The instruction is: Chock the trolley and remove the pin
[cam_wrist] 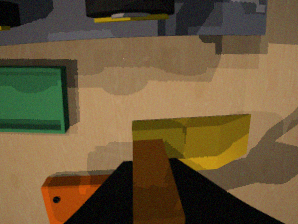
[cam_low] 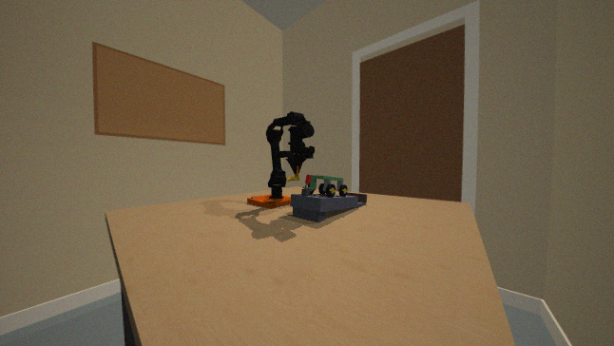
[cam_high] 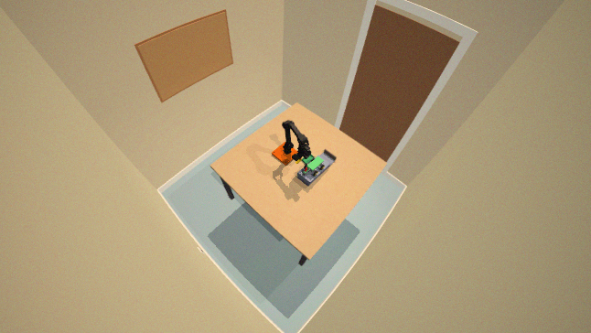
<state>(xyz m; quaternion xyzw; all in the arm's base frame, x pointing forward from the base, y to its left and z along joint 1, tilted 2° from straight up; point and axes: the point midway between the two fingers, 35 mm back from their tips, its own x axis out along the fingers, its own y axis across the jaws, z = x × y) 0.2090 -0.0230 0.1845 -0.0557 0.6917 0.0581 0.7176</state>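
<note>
The red-headed stop pin lies 12 cm ahead of my gripper tip, 4 cm to the right of it and 4 cm below it. The rest, counted from my gripper tip: yellow chock (2 cm to the right, 1 cm below); then trolley (12 cm ahead, 8 cm to the left, 6 cm below); then grey ramp (12 cm below, 12 cm ahead, 8 cm to the left).
</note>
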